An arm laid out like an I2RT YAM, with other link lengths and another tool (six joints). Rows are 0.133 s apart.
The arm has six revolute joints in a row. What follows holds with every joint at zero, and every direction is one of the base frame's.
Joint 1 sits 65.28 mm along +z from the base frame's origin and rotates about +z.
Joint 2 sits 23.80 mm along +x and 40.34 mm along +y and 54.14 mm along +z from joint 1 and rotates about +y.
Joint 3 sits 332.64 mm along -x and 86.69 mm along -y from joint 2 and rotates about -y.
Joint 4 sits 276.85 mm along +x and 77.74 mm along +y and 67.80 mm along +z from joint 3 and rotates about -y.
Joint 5 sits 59.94 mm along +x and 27.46 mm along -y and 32.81 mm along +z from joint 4 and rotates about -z.
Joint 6 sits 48.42 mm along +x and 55.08 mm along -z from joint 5 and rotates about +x.
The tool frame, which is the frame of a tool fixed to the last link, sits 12.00 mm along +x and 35.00 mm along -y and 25.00 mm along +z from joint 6; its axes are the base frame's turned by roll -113.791, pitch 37.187 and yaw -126.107 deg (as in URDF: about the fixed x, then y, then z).
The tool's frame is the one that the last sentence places.
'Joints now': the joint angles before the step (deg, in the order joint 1, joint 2, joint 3, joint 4, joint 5, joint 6). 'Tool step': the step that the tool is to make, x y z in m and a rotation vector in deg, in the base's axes. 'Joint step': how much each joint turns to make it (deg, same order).
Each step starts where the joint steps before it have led.
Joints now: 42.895, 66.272, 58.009, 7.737, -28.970, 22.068
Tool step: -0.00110, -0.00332, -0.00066, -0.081, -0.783, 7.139
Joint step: -2.722, -0.618, -0.614, 0.084, -9.855, -0.798
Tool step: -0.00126, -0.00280, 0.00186, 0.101, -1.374, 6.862
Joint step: -2.549, -0.262, -0.090, 0.176, -9.408, -1.141
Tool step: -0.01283, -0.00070, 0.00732, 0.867, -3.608, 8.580
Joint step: -0.886, -1.229, -0.176, 0.528, -9.483, -2.279
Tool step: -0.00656, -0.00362, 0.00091, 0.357, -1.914, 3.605
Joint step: -0.876, -0.968, -0.701, 0.263, -4.504, -1.414
